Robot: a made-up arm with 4 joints. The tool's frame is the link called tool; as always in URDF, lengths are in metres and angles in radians.
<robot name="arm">
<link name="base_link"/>
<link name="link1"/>
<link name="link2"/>
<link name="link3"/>
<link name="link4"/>
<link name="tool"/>
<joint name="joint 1" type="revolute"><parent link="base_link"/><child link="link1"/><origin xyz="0.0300 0.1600 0.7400" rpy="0.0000 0.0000 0.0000"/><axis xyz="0 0 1"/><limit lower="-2.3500" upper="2.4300"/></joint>
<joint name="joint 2" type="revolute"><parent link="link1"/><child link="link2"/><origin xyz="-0.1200 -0.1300 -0.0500" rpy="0.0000 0.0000 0.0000"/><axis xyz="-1 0 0"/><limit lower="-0.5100" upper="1.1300"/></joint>
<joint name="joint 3" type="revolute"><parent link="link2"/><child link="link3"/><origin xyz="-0.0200 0.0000 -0.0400" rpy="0.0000 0.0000 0.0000"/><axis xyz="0 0 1"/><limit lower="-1.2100" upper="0.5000"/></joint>
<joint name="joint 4" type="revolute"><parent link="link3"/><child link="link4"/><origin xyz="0.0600 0.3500 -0.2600" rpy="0.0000 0.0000 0.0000"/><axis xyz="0.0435 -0.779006 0.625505"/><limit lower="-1.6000" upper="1.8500"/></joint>
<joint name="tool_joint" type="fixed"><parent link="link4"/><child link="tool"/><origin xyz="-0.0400 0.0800 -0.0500" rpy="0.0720 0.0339 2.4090"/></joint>
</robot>
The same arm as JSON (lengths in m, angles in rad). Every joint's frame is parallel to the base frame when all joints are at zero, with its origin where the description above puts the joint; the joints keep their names.
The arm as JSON. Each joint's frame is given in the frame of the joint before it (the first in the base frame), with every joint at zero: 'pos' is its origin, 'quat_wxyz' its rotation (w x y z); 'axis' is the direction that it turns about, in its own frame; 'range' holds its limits. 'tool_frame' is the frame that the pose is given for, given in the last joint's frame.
{"length_unit": "m", "angle_unit": "rad", "joints": [{"joint": "joint 1", "pos": [0.03, 0.16, 0.74], "quat_wxyz": [1.0, 0.0, 0.0, 0.0], "axis": [0.0, 0.0, 1.0], "range": [-2.35, 2.43]}, {"joint": "joint 2", "pos": [-0.12, -0.13, -0.05], "quat_wxyz": [1.0, 0.0, 0.0, 0.0], "axis": [-1.0, 0.0, 0.0], "range": [-0.51, 1.13]}, {"joint": "joint 3", "pos": [-0.02, 0.0, -0.04], "quat_wxyz": [1.0, 0.0, 0.0, 0.0], "axis": [0.0, 0.0, 1.0], "range": [-1.21, 0.5]}, {"joint": "joint 4", "pos": [0.06, 0.35, -0.26], "quat_wxyz": [1.0, 0.0, 0.0, 0.0], "axis": [0.0435, -0.779006, 0.625505], "range": [-1.6, 1.85]}], "tool_frame": {"pos": [-0.04, 0.08, -0.05], "quat_wxyz": [0.358446, -0.002925, 0.039666, 0.932703]}}
